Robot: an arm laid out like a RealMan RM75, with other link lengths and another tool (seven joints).
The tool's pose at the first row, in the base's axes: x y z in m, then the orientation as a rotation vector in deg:
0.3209, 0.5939, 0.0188, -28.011, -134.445, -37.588
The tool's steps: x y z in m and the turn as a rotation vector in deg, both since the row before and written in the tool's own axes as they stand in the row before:
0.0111, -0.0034, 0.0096, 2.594, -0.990, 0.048
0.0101, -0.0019, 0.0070, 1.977, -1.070, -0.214
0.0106, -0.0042, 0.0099, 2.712, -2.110, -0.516
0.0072, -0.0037, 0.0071, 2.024, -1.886, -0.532
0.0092, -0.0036, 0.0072, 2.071, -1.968, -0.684
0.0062, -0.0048, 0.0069, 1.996, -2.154, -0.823
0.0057, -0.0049, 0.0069, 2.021, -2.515, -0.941
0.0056, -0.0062, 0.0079, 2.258, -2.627, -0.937
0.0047, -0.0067, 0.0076, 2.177, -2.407, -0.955
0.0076, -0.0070, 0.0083, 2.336, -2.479, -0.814
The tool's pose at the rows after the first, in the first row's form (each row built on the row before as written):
0.3066, 0.5985, 0.0187, -27.333, -135.897, -34.330
0.2949, 0.6024, 0.0199, -26.641, -137.353, -31.904
0.2802, 0.6057, 0.0185, -25.651, -139.981, -28.554
0.2697, 0.6071, 0.0167, -24.821, -142.244, -26.033
0.2576, 0.6087, 0.0157, -23.788, -144.599, -23.457
0.2476, 0.6082, 0.0126, -22.637, -147.125, -20.957
0.2381, 0.6071, 0.0090, -21.391, -149.992, -18.368
0.2281, 0.6047, 0.0039, -20.056, -152.930, -15.381
0.2191, 0.6011, -0.0017, -18.629, -155.593, -12.458
0.2075, 0.5975, -0.0069, -17.318, -158.236, -9.199

